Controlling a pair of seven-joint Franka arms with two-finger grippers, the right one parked.
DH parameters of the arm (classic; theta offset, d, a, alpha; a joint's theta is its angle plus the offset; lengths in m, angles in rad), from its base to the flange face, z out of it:
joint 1: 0 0.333 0 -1.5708
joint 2: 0 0 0 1.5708
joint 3: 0 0.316 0.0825 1.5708
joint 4: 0 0 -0.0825 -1.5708
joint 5: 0 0.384 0 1.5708
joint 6: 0 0 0.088 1.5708
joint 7: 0 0.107 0 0
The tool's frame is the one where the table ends.
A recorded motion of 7 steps. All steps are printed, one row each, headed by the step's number.
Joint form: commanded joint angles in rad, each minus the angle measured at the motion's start. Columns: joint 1, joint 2, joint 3, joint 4, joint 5, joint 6, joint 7.
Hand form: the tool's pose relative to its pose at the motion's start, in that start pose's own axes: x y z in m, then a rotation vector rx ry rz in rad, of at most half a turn. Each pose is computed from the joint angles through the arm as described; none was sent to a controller.
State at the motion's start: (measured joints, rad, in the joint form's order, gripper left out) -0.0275 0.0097 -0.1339 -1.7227 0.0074 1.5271 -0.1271
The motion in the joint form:
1: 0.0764 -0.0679 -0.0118 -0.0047 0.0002 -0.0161 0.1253
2: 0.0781 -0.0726 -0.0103 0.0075 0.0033 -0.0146 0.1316
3: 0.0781 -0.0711 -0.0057 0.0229 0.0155 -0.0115 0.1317
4: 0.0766 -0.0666 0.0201 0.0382 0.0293 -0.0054 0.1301
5: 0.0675 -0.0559 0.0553 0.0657 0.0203 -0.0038 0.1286
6: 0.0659 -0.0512 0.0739 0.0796 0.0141 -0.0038 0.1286
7: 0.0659 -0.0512 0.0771 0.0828 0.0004 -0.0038 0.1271
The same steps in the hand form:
1: -0.0208 -0.0348 -0.0279 -0.0049 0.0454 0.0593
2: -0.0224 -0.0368 -0.0359 -0.0022 0.0638 0.0618
3: -0.0218 -0.0408 -0.0426 0.0083 0.0810 0.0562
4: -0.0196 -0.0556 -0.0481 0.0157 0.0976 0.0294
5: -0.0166 -0.0693 -0.0557 -0.0002 0.1152 0.0031
6: -0.0156 -0.0781 -0.0597 -0.0099 0.1240 -0.0131
7: -0.0157 -0.0784 -0.0611 -0.0242 0.1273 -0.0164

